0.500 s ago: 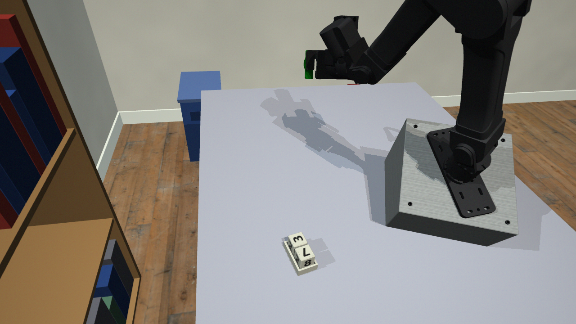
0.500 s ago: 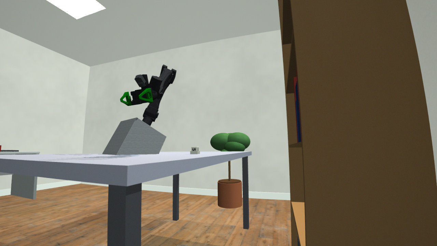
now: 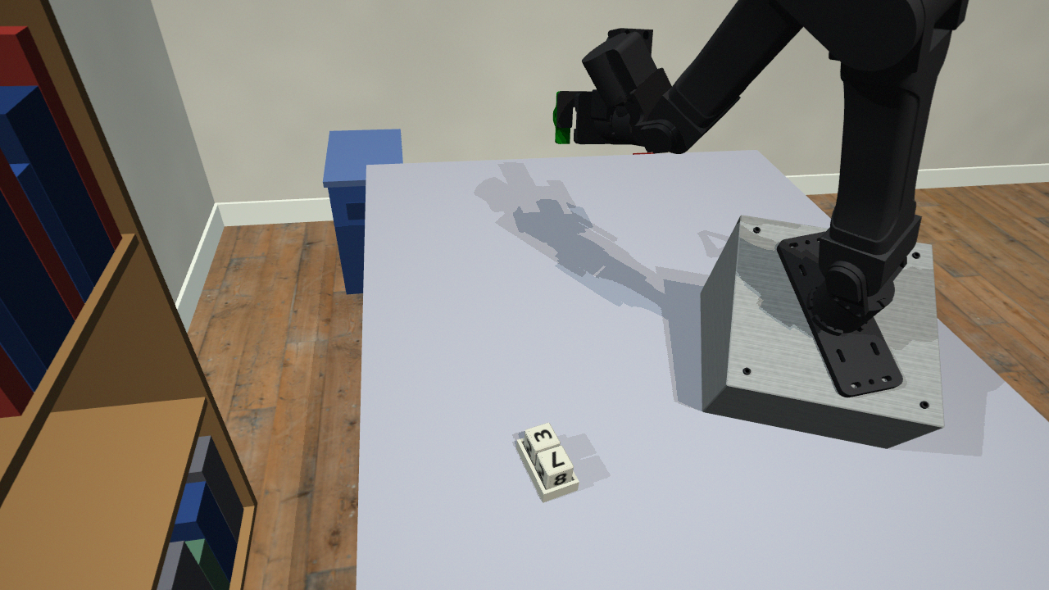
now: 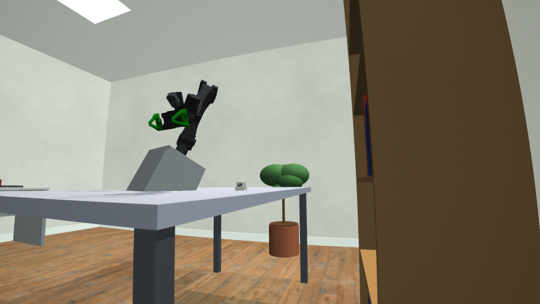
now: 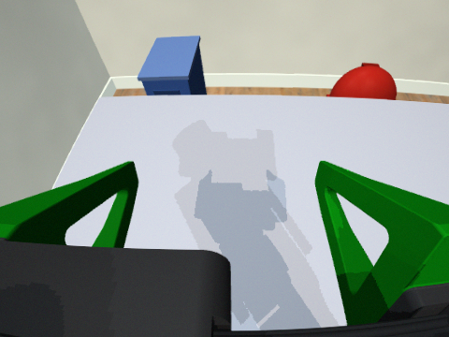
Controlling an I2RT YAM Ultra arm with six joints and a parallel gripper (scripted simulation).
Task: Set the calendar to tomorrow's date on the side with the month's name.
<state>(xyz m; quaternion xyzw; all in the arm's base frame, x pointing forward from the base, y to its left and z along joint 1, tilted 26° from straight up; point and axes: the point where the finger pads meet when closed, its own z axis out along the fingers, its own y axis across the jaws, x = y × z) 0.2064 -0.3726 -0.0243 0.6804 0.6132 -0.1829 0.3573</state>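
The tray is 410 mm to the left of my hand, 240 mm below it and 120 mm ahead of it.
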